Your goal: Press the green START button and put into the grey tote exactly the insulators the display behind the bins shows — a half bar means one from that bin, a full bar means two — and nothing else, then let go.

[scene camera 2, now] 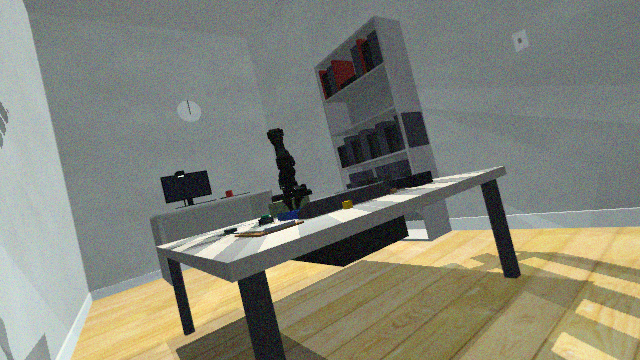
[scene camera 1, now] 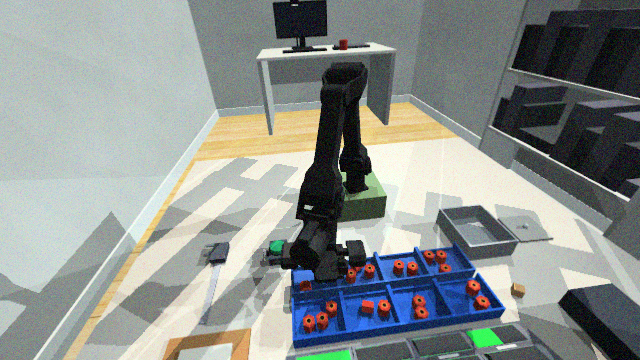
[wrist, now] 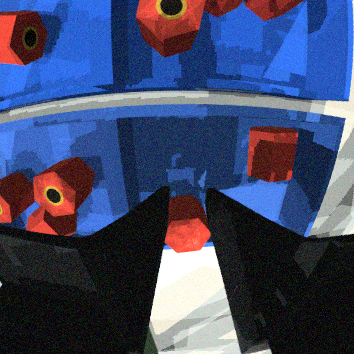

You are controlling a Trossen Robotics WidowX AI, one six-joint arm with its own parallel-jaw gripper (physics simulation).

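Where they show: gripper, between the fingertips: (wrist: 187,194); arm's base, origin of its link: (scene camera 2: 290,198) (scene camera 1: 355,186).
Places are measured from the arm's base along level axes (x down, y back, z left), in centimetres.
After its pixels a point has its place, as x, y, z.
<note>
My gripper (wrist: 187,194) @[7.2, -23.2, -19.1] points down over the back-row bin at the button end of the blue bins (scene camera 1: 395,326) @[5.4, -39.9, -9.6]. Its fingers are shut on a red insulator (wrist: 188,225) @[5.4, -22.5, -18.8], with the bin's wall close beside it. Another red piece (wrist: 273,154) @[5.5, -25.2, -23.4] (scene camera 1: 305,285) @[5.5, -25.1, -23.9] lies apart in the same bin. Red insulators with dark holes (scene camera 1: 384,307) (wrist: 55,195) are in other bins. The grey tote (scene camera 1: 492,249) @[5.0, -31.8, 23.3] stands right of the arm; no insulator shows inside. The green START button (scene camera 1: 276,246) @[4.4, -12.0, -28.2] is left of the gripper. The display (scene camera 1: 382,351) @[3.7, -43.5, -14.8] is cut off by the view's edge; green bars show on it.
A flat lid (scene camera 1: 537,233) @[7.6, -30.3, 42.3] lies beside the tote. A small brown cube (scene camera 1: 518,290) @[6.4, -41.8, 20.3] and a dark box (scene camera 1: 602,310) @[3.2, -51.5, 28.1] are at the right. A caliper-like tool (scene camera 1: 218,252) @[6.5, -6.6, -43.5] and a wooden-edged board (scene camera 1: 243,340) @[7.8, -31.2, -38.8] are at the left. A yellow cube (scene camera 2: 347,204) @[6.8, -56.5, -22.2] stands near the table edge.
</note>
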